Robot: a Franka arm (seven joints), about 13 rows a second.
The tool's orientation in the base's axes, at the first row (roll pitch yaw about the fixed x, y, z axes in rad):
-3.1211, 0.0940, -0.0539
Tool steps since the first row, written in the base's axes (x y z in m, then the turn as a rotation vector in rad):
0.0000, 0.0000, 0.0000, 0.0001, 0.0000, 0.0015
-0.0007, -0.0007, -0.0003, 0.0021, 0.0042, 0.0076
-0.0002, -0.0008, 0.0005, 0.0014, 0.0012, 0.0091
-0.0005, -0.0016, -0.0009, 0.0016, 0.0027, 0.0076
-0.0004, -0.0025, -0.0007, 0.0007, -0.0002, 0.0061
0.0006, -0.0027, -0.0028, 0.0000, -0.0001, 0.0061
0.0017, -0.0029, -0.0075, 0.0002, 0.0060, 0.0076
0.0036, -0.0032, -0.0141, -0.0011, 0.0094, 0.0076
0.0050, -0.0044, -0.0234, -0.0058, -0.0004, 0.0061
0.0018, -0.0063, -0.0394, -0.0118, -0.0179, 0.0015
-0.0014, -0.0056, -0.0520, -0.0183, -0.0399, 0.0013
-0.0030, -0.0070, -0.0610, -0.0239, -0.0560, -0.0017
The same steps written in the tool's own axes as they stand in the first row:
0.0000, 0.0000, 0.0000, 0.0000, 0.0000, -0.0015
-0.0006, 0.0007, 0.0003, 0.0011, -0.0045, -0.0077
-0.0002, 0.0008, -0.0005, 0.0005, -0.0015, -0.0092
-0.0003, 0.0016, 0.0009, 0.0007, -0.0029, -0.0076
-0.0002, 0.0025, 0.0007, 0.0001, 0.0000, -0.0061
0.0010, 0.0027, 0.0027, -0.0006, 0.0000, -0.0061
0.0025, 0.0030, 0.0072, -0.0008, -0.0062, -0.0074
0.0051, 0.0033, 0.0136, -0.0023, -0.0095, -0.0072
0.0074, 0.0046, 0.0227, -0.0063, 0.0006, -0.0055
0.0058, 0.0070, 0.0389, -0.0109, 0.0185, -0.0009
0.0038, 0.0067, 0.0517, -0.0162, 0.0408, -0.0006
0.0031, 0.0084, 0.0608, -0.0206, 0.0573, 0.0025

